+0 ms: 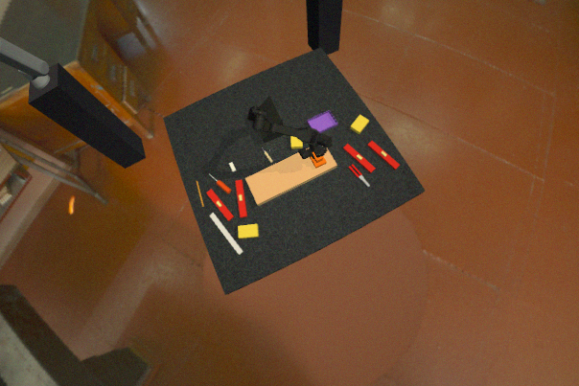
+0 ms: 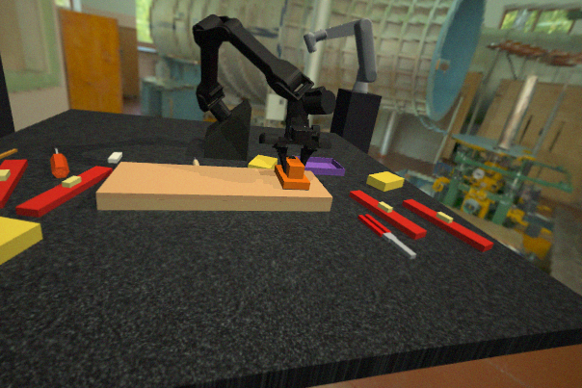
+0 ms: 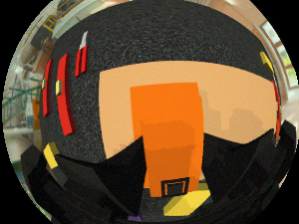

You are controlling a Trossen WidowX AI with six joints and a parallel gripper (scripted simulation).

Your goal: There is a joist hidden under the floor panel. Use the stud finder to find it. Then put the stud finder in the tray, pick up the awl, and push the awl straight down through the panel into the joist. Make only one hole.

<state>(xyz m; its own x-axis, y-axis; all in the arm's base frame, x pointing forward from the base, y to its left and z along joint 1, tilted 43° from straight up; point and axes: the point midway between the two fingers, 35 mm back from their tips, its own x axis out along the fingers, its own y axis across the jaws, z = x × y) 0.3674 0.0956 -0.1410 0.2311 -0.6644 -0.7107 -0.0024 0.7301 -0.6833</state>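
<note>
My gripper tip is 22 cm past the purple tray, 16 cm to the right of it and 5 cm above it. Round my gripper tip: small white block (21 cm behind, 48 cm to the right, 6 cm below); then awl (20 cm behind, 26 cm to the right, 6 cm below); then orange stud finder (2 cm behind, 2 cm above).
</note>
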